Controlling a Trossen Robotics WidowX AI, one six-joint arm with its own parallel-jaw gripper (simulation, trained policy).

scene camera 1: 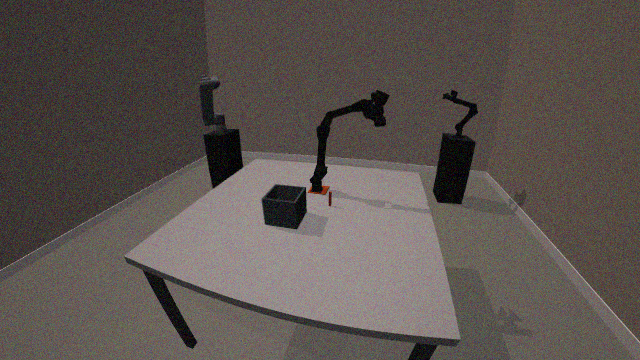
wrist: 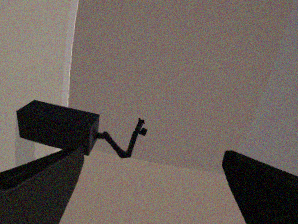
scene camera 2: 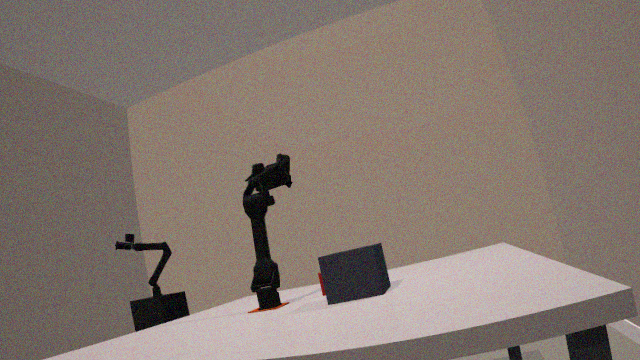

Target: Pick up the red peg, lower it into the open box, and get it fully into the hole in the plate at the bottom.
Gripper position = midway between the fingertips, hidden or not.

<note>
In view: my gripper [wrist: 155, 156] and a dark box [scene camera 1: 285, 206].
The wrist view misses the dark box: it is out of frame.
</note>
